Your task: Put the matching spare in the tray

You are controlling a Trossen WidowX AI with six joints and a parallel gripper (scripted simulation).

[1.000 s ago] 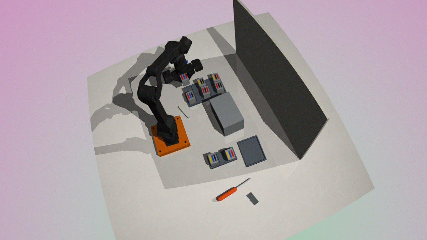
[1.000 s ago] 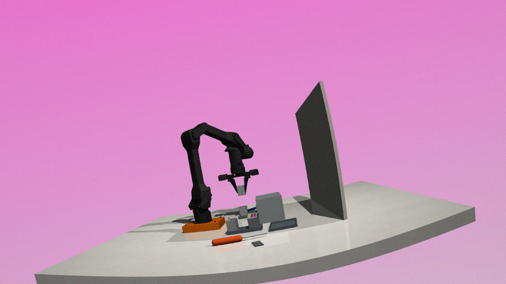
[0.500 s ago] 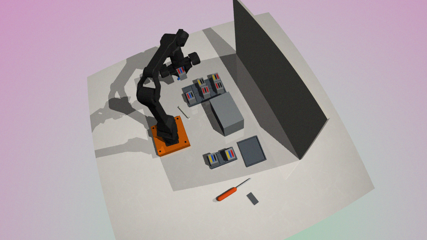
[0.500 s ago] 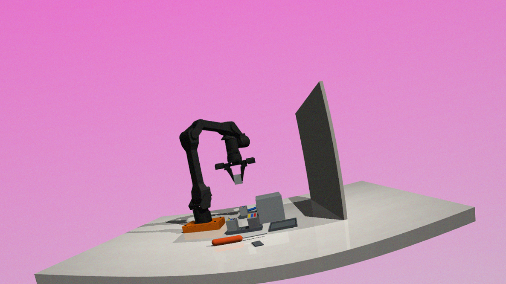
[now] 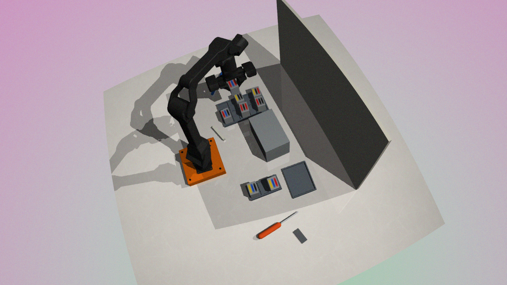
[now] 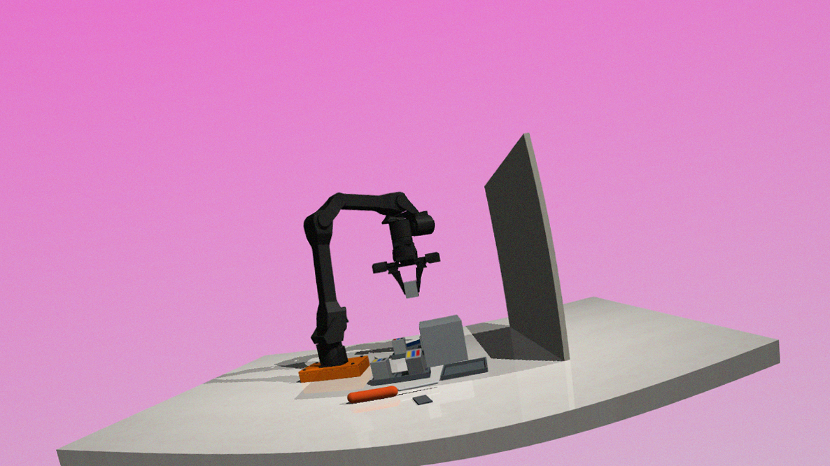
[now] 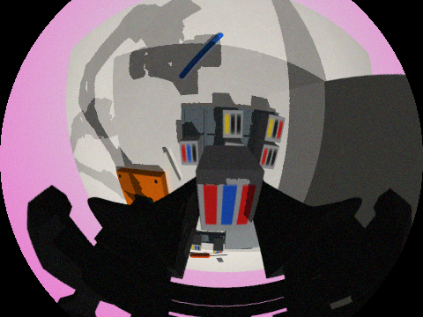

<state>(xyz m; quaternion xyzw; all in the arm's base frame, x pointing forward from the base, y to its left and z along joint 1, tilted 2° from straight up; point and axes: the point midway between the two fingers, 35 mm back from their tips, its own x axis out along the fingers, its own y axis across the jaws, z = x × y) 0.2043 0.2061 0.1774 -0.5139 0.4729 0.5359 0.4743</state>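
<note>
The dark flat tray is 37 cm to the right of my gripper tip, 17 cm below it and 14 cm ahead of it. Round my gripper tip: grey unit: 17 cm to the right, 12 cm below, 8 cm ahead; then grey spare: 2 cm above; then blue marker pen: 18 cm to the left, 17 cm below, 6 cm behind.
</note>
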